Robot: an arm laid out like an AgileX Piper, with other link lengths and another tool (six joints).
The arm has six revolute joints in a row. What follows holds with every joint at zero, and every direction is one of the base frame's. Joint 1 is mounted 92.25 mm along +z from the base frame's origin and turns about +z. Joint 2 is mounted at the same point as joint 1 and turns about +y. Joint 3 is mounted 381.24 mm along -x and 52.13 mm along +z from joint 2 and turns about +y. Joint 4 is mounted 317.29 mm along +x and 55.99 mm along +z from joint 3 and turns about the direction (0.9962, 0, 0.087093). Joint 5 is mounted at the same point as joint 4 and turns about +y. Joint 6 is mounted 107.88 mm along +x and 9.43 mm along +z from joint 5 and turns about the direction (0.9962, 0, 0.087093). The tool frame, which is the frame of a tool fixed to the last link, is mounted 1.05 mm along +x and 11.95 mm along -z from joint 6; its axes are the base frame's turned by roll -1.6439, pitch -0.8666 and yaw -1.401 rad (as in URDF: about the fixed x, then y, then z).
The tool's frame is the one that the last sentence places.
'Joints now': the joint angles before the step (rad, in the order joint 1, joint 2, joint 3, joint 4, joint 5, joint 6). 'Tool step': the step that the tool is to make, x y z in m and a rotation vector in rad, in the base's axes. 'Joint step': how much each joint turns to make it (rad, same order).
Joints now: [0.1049 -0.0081 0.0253 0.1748 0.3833 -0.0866]
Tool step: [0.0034 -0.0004 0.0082 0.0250 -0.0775 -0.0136]
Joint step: [0.0008 0.0004 0.0000 0.0134 -0.0816 0.0024]
